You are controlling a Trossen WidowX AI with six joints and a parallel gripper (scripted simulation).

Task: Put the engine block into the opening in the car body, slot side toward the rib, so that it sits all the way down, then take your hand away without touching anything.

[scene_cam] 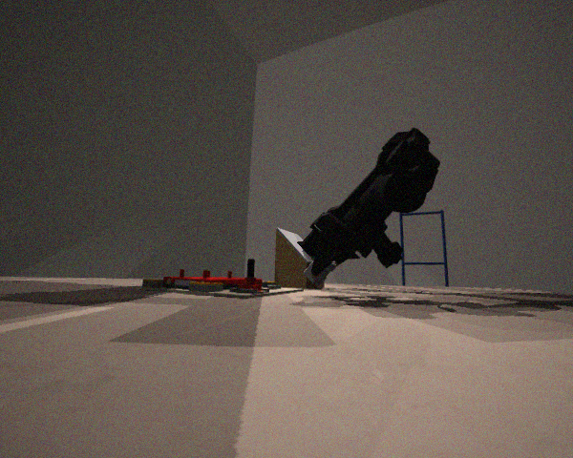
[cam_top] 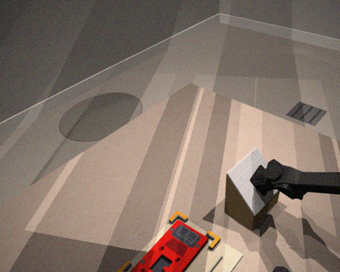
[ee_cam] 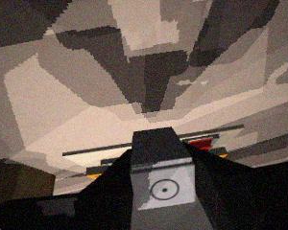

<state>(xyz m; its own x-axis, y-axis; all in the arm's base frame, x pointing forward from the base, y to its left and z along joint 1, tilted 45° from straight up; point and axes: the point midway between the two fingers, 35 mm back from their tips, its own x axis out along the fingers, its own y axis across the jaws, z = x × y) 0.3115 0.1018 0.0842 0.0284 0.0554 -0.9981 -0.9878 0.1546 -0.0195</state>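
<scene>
Now: the engine block 1 cm to the left of my gripper tip and 1 cm above it.
</scene>
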